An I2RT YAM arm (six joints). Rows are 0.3 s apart.
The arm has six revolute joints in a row. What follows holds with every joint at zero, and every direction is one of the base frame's.
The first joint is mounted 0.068 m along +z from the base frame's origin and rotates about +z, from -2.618 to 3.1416 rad.
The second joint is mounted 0.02 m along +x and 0.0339 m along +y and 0.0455 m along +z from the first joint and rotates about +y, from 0 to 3.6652 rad.
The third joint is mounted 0.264 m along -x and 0.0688 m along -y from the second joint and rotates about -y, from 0 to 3.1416 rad.
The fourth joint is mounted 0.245 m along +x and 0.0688 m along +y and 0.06 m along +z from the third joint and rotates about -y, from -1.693 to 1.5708 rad.
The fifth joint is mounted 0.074 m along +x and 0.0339 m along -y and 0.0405 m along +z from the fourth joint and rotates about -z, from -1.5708 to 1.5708 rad.
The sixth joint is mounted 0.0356 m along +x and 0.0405 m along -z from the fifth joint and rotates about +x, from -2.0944 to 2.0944 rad.
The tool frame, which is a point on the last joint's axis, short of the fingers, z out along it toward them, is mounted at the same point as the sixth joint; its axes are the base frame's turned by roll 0, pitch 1.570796 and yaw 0 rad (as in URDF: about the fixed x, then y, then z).
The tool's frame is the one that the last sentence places.
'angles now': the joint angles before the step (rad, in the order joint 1, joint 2, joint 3, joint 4, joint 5, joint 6). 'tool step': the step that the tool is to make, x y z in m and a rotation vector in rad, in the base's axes. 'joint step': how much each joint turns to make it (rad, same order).
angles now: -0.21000 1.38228 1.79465 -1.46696 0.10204 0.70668
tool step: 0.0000 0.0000 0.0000 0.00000 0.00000 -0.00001
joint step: 0.00000 0.00000 0.00000 0.00000 0.00001 0.00001
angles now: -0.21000 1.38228 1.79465 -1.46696 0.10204 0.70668
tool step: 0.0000 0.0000 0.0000 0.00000 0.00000 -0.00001
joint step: 0.00000 0.00000 0.00000 0.00000 0.00001 0.00001
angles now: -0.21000 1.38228 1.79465 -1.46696 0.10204 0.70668
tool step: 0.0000 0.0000 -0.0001 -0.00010 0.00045 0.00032
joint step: 0.00000 -0.00008 -0.00046 -0.00001 0.00001 -0.00037
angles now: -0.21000 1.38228 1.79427 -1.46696 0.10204 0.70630
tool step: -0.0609 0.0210 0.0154 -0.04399 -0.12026 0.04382
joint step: 0.05381 -0.21551 -0.08759 -0.00128 0.02329 -0.00341
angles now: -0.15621 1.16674 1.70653 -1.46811 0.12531 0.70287
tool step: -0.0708 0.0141 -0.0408 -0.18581 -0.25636 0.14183
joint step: 0.04782 -0.43758 -0.42477 0.29159 0.03789 -0.17464
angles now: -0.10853 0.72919 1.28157 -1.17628 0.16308 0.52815
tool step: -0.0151 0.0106 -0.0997 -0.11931 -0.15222 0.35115
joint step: -0.00011 -0.38521 -0.53881 0.32984 -0.25111 -0.26631
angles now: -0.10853 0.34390 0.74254 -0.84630 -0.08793 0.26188
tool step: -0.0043 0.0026 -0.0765 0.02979 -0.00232 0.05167
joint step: 0.00042 -0.24290 -0.31124 0.06799 -0.05912 0.00476
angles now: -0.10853 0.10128 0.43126 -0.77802 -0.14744 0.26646
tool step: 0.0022 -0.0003 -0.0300 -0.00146 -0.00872 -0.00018
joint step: -0.00121 -0.09790 -0.12155 0.03234 -0.00071 -0.00090
